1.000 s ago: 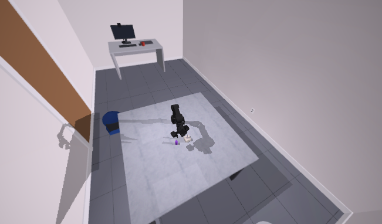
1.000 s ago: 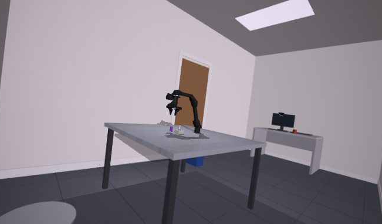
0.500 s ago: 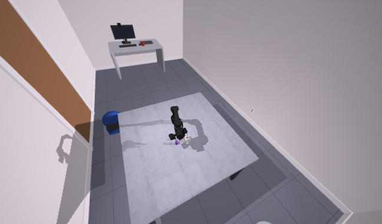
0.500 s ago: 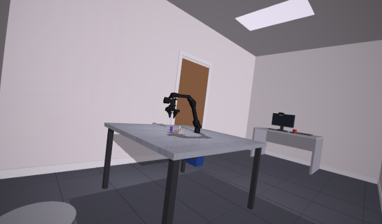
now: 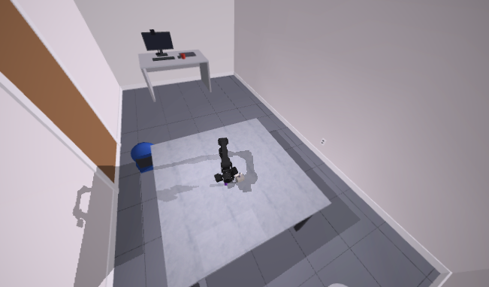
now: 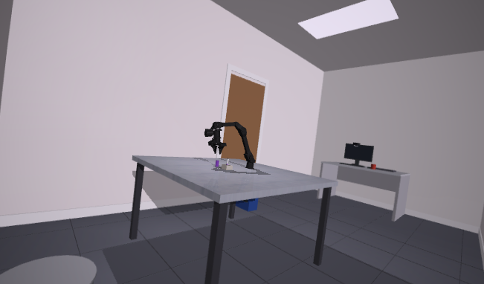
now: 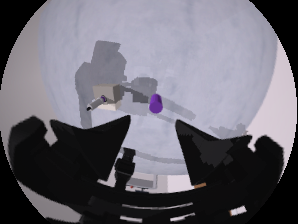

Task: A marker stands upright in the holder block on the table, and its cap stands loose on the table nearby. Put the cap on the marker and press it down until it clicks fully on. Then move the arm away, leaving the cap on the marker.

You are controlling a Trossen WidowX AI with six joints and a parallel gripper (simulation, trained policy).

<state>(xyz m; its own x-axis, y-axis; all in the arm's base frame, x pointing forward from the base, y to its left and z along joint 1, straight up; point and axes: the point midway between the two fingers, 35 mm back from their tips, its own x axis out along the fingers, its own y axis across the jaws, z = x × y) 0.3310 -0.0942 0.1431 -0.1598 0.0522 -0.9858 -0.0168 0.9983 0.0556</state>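
The purple cap lies 8 cm below my gripper tip and 1 cm behind it. Round my gripper tip: beige holder block (13 cm to the left, 9 cm below, 1 cm behind); then marker (13 cm to the left, 4 cm below, 1 cm behind).
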